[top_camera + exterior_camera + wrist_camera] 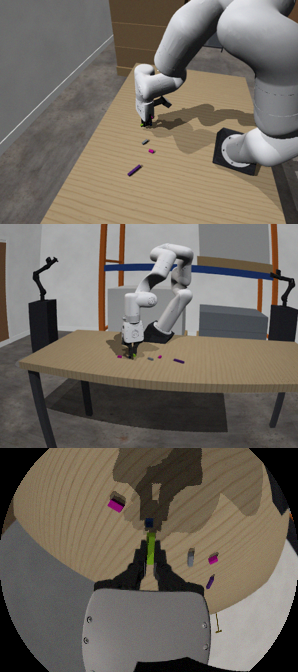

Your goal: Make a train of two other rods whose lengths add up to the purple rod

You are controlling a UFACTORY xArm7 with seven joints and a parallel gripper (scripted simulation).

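Right now my hand is 40 mm above the blue rod, 20 mm to the left of it and 20 mm past it. Round my hand: grey rod 90 mm to the left, 40 mm below, 10 mm behind; lime rod 20 mm below; purple rod 230 mm to the left, 40 mm below, 10 mm ahead.
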